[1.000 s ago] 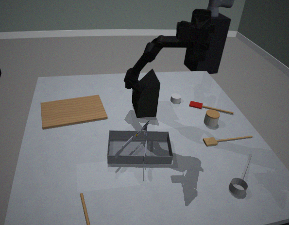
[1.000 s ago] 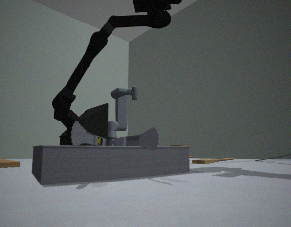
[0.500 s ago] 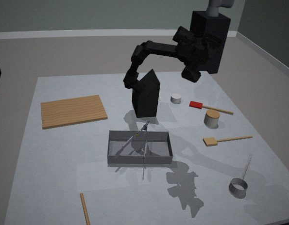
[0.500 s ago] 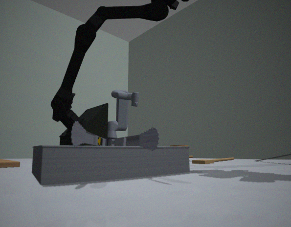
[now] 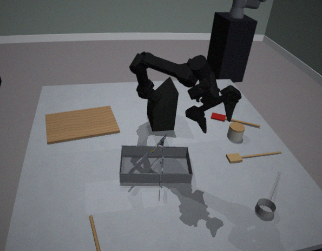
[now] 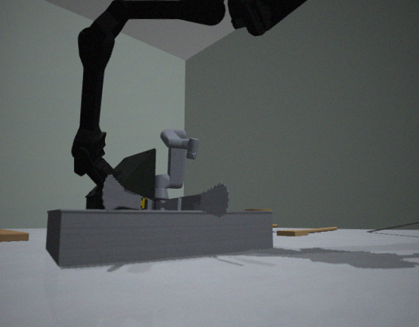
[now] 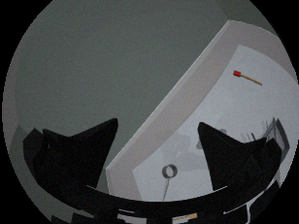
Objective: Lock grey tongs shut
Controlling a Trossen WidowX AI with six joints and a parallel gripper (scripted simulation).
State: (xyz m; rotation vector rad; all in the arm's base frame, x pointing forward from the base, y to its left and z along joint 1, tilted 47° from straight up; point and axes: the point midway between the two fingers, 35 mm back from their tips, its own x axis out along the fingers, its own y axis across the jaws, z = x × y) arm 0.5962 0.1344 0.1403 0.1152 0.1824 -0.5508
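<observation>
The grey roasting tin is 250 mm behind my gripper tip, 100 mm to the right of it and 370 mm below it. From my gripper tip the other things lie so: white puck (620 mm behind, 280 mm to the left, 380 mm below); corked jar (360 mm behind, 390 mm to the left, 360 mm below); red spatula (500 mm behind, 440 mm to the left, 390 mm below).
</observation>
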